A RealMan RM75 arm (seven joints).
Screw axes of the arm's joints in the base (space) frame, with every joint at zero. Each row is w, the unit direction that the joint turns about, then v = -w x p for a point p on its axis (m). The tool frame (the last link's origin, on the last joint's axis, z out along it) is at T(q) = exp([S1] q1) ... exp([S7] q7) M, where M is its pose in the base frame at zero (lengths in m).
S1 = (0, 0, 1, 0, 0, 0)
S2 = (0, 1, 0, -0.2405, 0, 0)
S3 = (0, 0, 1, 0, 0, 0)
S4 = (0, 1, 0, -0.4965, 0, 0)
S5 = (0, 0, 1, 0, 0, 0)
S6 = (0, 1, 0, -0.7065, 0, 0)
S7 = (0, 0, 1, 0, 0, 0)
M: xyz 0 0 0.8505 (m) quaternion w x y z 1 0 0 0
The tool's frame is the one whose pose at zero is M.
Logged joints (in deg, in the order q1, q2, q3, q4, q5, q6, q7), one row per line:
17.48, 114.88, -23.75, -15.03, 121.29, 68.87, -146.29
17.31, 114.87, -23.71, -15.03, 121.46, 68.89, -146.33
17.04, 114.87, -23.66, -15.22, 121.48, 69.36, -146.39
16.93, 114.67, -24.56, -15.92, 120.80, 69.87, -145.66
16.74, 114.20, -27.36, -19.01, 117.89, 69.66, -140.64
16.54, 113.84, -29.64, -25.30, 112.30, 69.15, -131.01
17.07, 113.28, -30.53, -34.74, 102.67, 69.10, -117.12
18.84, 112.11, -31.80, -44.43, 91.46, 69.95, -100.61
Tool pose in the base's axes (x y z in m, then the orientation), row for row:
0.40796, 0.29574, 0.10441, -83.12, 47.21, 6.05
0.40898, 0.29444, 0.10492, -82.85, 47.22, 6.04
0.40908, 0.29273, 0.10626, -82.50, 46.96, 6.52
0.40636, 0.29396, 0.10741, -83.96, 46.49, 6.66
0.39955, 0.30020, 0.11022, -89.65, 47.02, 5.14
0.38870, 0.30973, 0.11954, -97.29, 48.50, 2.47
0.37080, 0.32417, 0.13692, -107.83, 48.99, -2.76
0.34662, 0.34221, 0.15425, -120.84, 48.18, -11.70
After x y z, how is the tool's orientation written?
As angles about the fixed x, y, z axes (roll, pitch, yaw), in degrees.
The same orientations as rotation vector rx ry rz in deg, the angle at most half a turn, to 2 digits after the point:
-80.41, 34.49, 38.92
-80.16, 34.57, 38.81
-80.06, 34.13, 38.88
-81.54, 33.26, 39.21
-86.15, 33.19, 40.57
-91.83, 34.14, 42.74
-99.17, 35.60, 43.79
-107.32, 39.25, 42.86

